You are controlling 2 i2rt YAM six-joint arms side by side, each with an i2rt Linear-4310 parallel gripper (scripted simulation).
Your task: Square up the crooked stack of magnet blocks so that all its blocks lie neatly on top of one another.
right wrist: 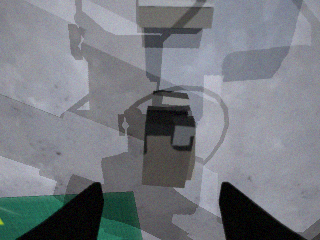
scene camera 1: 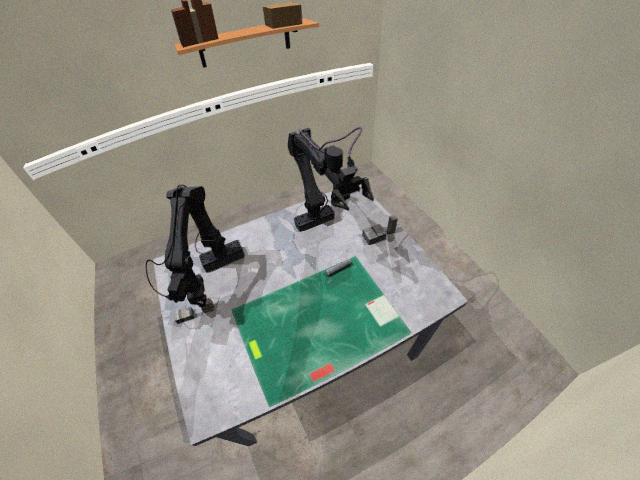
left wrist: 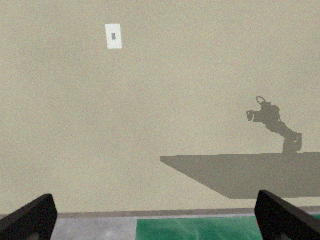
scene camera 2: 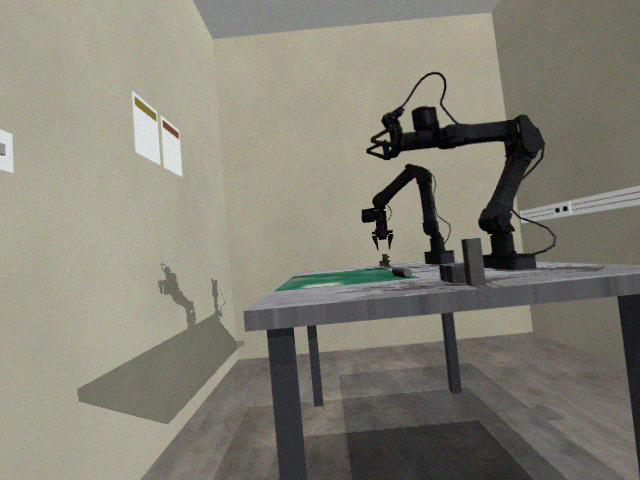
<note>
In view: my left gripper [scene camera 2: 368, 146], my right gripper [right wrist: 161, 191], a green mat [scene camera 1: 296, 337] and a grey block [scene camera 2: 472, 249].
The green mat is seen too in scene camera 2 [scene camera 2: 379, 274]. My left gripper shows as well in scene camera 1 [scene camera 1: 361, 204] and in the left wrist view [left wrist: 156, 201].
</note>
